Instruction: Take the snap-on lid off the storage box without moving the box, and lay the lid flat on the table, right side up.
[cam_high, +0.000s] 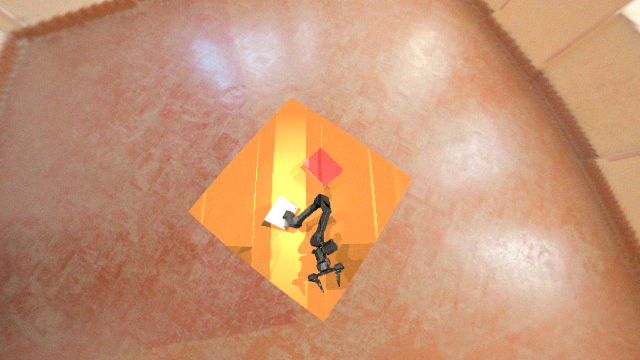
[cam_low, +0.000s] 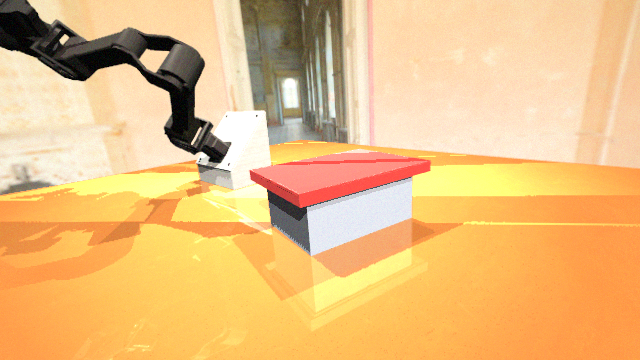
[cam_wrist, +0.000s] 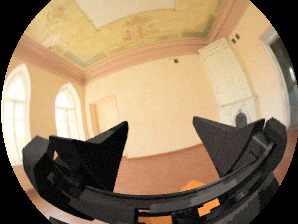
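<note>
My gripper tip is now 640 mm short of the red lid, 370 mm to the right of it and 330 mm above it. The rest, counted from my gripper tip: grey storage box (640 mm ahead, 380 mm below, 370 mm to the left).
</note>
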